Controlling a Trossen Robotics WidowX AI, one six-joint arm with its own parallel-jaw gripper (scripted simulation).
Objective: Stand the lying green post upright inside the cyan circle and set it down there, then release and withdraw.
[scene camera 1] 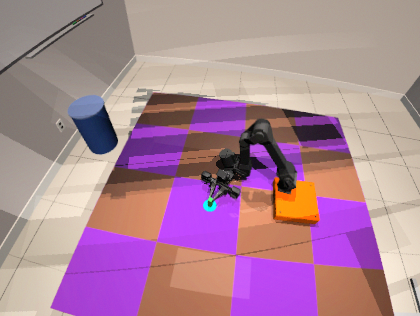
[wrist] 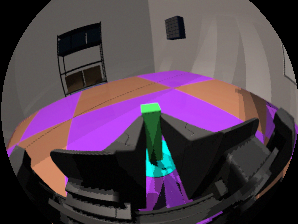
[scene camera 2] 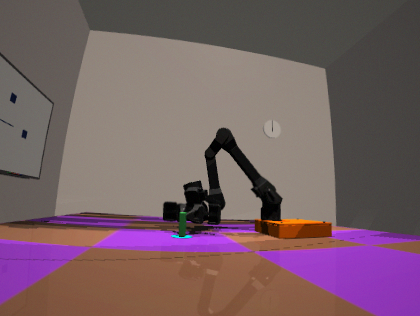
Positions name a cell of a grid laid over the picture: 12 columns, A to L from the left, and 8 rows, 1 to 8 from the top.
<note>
My gripper (scene camera 2: F6) holds a green post (wrist: G5).
My gripper also shows in the wrist view (wrist: G5).
</note>
